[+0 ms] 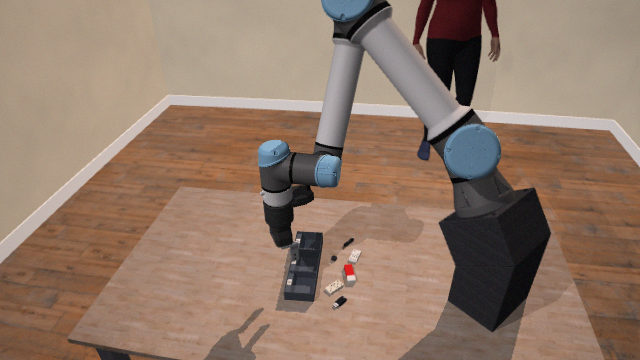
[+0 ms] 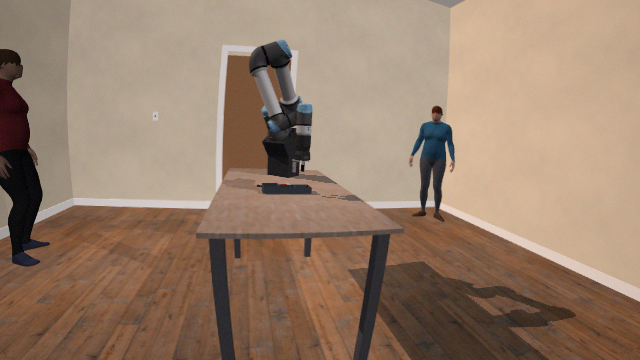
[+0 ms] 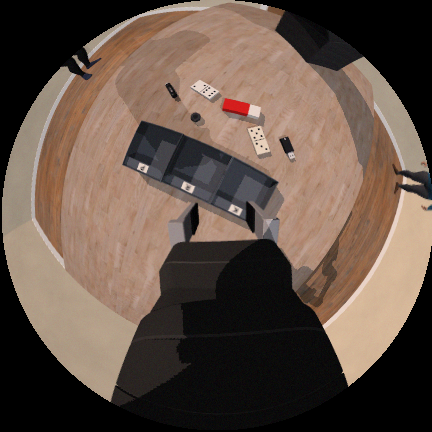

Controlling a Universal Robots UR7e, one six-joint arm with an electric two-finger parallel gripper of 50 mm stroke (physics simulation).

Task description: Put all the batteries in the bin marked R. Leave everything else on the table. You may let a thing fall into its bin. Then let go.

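Pixels of known places: gripper, fingertip midpoint: point(image 1: 291, 253) point(image 2: 298, 171) point(image 3: 221, 211); arm's base, link origin: point(image 1: 485, 205) point(image 2: 279, 134).
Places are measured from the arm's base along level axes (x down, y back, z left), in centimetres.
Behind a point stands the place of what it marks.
Observation:
A dark three-compartment bin tray point(image 1: 300, 296) {z 8.4, x 27.0, y -47.4 cm} point(image 2: 287, 189) {z -4.6, x 26.5, y -51.7 cm} point(image 3: 165, 178) {z -8.2, x 26.0, y -50.9 cm} stands on the table. Its white labels point(image 3: 142, 167) {z -12.6, x 25.3, y -50.5 cm} point(image 3: 188, 187) {z -4.1, x 26.0, y -50.8 cm} point(image 3: 235, 209) {z 4.2, x 26.0, y -51.0 cm} are too small to read for certain, so I cannot tell which bin is R. My gripper point(image 1: 295, 251) {z 1.1, x 17.6, y -50.3 cm} point(image 2: 298, 166) {z 1.1, x 17.6, y -50.3 cm} point(image 3: 221, 211) {z 1.1, x 17.6, y -50.3 cm} is open and empty, above the tray's labelled long side. A small dark round piece point(image 1: 333, 258) {z -8.1, x 28.0, y -39.0 cm} point(image 3: 195, 117) {z -8.5, x 28.0, y -39.1 cm} lies beside the tray; I cannot tell if it is a battery. No battery can be made out for certain in the compartments, which are partly in shadow.
Across from the labels lie a black stick point(image 1: 348, 243) {z -15.4, x 28.2, y -34.5 cm} point(image 3: 171, 90) {z -15.7, x 27.9, y -34.8 cm}, two dominoes point(image 1: 354, 256) {z -9.5, x 28.1, y -32.6 cm} point(image 3: 205, 89) {z -9.6, x 28.1, y -32.7 cm} point(image 1: 333, 287) {z 3.5, x 28.2, y -38.5 cm} point(image 3: 258, 140) {z 3.1, x 28.1, y -38.5 cm}, a red and white block point(image 1: 349, 274) {z -1.2, x 27.6, y -34.0 cm} point(image 3: 242, 108) {z -1.8, x 27.5, y -34.2 cm} and a black USB stick point(image 1: 340, 302) {z 9.0, x 28.1, y -36.3 cm} point(image 3: 287, 147) {z 8.5, x 28.1, y -36.7 cm}. The robot's black pedestal point(image 1: 495, 260) {z 13.4, x 6.2, y 0.4 cm} stands beyond them.

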